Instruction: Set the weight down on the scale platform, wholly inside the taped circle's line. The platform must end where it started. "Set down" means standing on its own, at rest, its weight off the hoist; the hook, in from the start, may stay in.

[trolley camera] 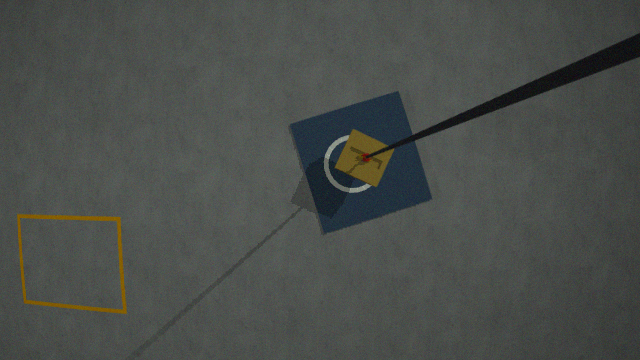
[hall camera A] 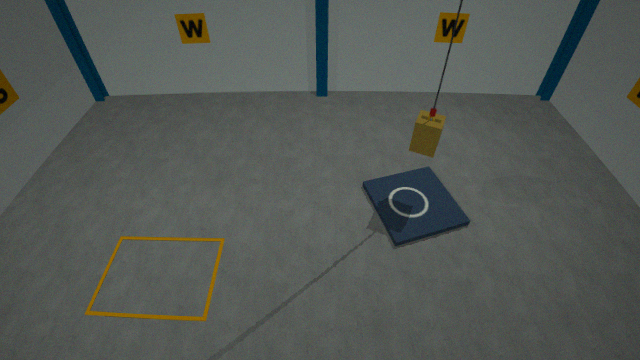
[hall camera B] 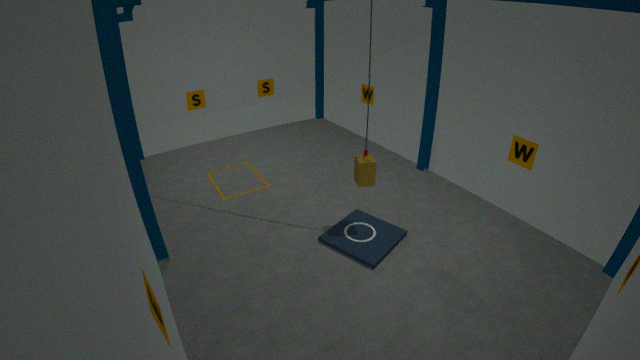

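Observation:
The yellow block-shaped weight (hall camera A: 426,137) (hall camera B: 365,171) (trolley camera: 375,175) hangs in the air, well above the platform. The red hook (hall camera A: 433,112) (hall camera B: 366,153) (trolley camera: 366,157), my gripper, is at its top and holds it on the chain. The dark blue scale platform (hall camera A: 440,210) (hall camera B: 380,250) (trolley camera: 395,195) lies on the floor and bears the white taped circle (hall camera A: 428,202) (hall camera B: 360,241) (trolley camera: 326,164). In the trolley view the weight covers the circle's upper right part and reaches past its line. The weight's shadow falls across the platform's left part and onto the floor.
An orange outlined rectangle (hall camera A: 172,239) (hall camera B: 247,192) (trolley camera: 70,217) is marked on the floor, apart from the platform. Blue columns (hall camera A: 322,50) (hall camera B: 432,85) stand along the walls, which carry orange lettered signs. The chain's long thin shadow crosses the floor.

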